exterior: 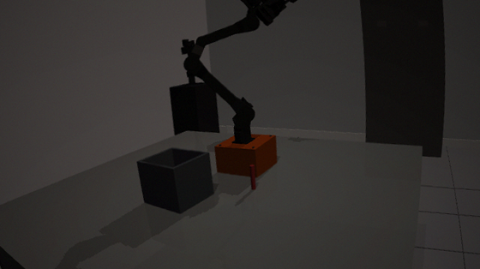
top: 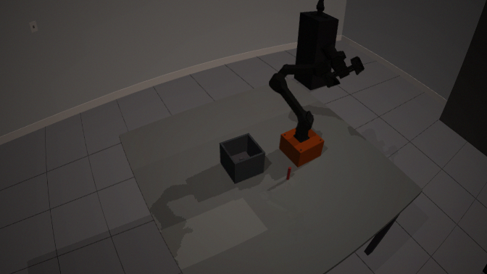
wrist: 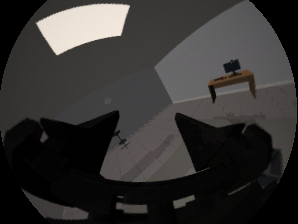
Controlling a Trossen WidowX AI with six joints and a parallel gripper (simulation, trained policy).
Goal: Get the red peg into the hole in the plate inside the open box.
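Right now the red peg is 130 mm ahead of my gripper tip, 120 mm to the right of it and 570 mm below it. Round my gripper tip: grey plate 290 mm ahead, 300 mm to the right, 560 mm below.
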